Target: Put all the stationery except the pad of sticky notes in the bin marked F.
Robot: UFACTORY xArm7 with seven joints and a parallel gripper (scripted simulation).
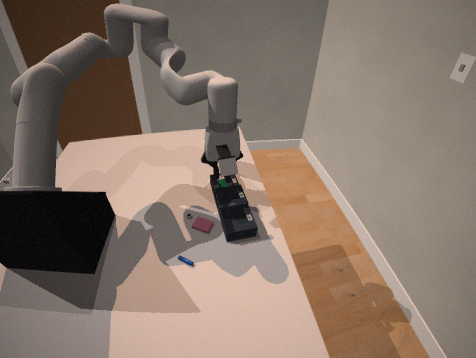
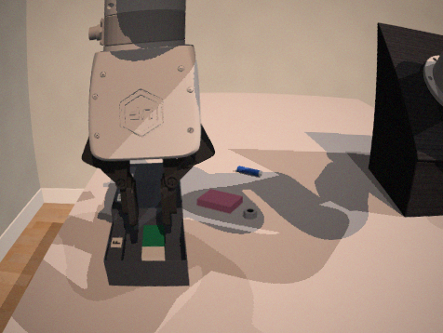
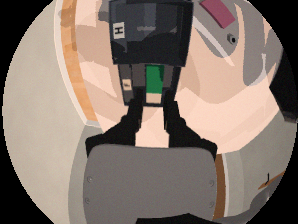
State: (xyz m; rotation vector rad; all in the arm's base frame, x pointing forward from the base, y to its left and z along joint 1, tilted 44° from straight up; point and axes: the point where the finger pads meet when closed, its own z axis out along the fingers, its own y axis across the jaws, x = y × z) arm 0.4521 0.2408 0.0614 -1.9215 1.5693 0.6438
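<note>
My gripper is now 10 mm to the right of the green-and-white eraser and 50 mm above it. Also, from my hand: pink sticky-note pad: 60 mm behind, 160 mm to the right, 70 mm below; then small grey nut: 100 mm behind, 120 mm to the right, 70 mm below; then silver pencil sharpener: 60 mm below.
</note>
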